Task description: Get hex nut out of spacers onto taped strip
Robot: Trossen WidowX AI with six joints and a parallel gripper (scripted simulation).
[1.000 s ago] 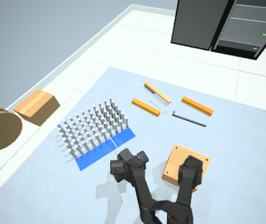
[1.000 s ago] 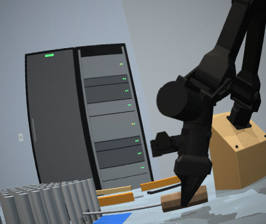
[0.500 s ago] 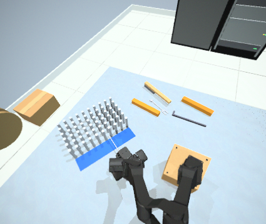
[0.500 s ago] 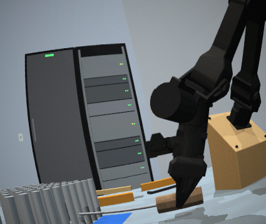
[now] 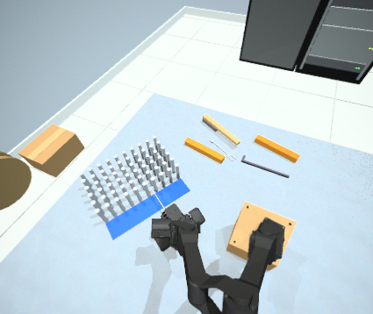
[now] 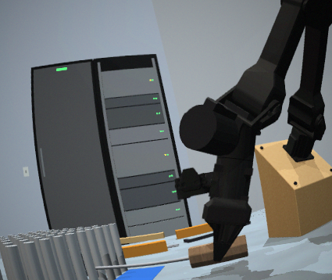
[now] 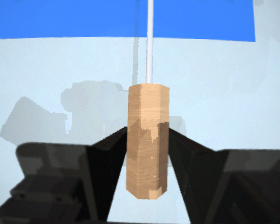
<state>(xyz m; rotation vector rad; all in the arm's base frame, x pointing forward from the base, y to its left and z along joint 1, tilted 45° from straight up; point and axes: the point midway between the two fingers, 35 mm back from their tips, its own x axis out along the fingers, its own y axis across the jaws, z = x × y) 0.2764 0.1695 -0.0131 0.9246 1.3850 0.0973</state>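
Right now the blue taped strip is 160 mm ahead of my gripper tip, 30 mm to the right of it and 30 mm below it. From my gripper tip the other things lie so: small wrench (470 mm to the right, 20 mm below, 10 mm ahead); then hex nut (290 mm ahead, 140 mm to the right, 20 mm below); then hook tool (90 mm ahead, 50 mm to the right).
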